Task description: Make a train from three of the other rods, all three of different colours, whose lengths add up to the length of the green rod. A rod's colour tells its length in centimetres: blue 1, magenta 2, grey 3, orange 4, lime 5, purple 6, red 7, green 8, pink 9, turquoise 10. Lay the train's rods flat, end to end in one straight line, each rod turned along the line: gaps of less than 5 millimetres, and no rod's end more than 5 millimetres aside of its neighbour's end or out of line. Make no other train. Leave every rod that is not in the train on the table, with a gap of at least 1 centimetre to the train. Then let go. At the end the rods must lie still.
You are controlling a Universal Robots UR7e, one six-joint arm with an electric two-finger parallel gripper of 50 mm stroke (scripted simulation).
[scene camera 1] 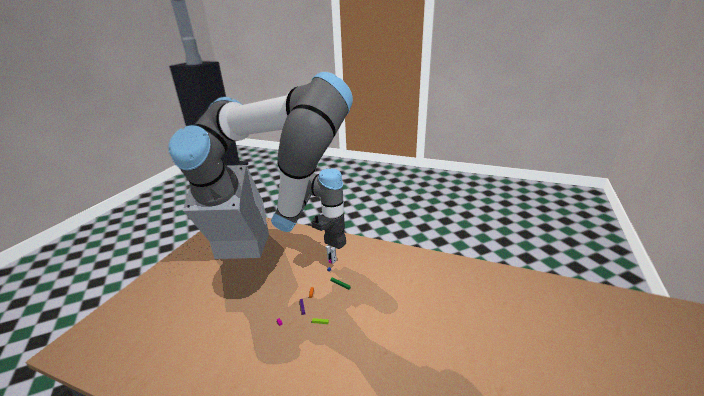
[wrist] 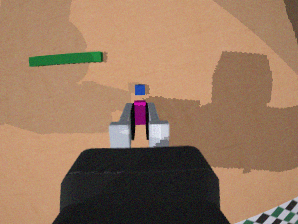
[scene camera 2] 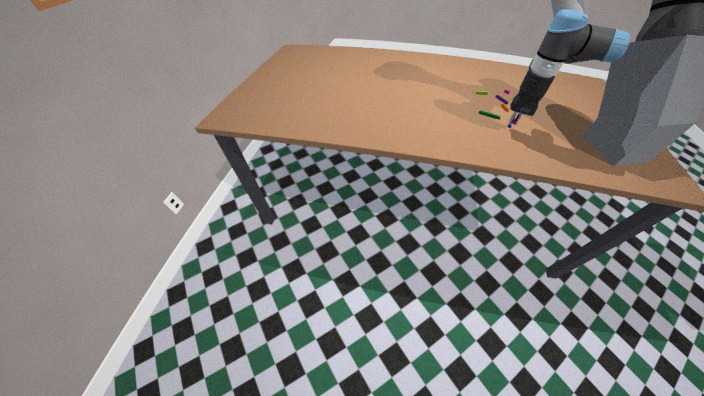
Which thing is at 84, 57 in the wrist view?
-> A green rod.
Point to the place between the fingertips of the gripper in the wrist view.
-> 140, 114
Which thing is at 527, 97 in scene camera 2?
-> The gripper.
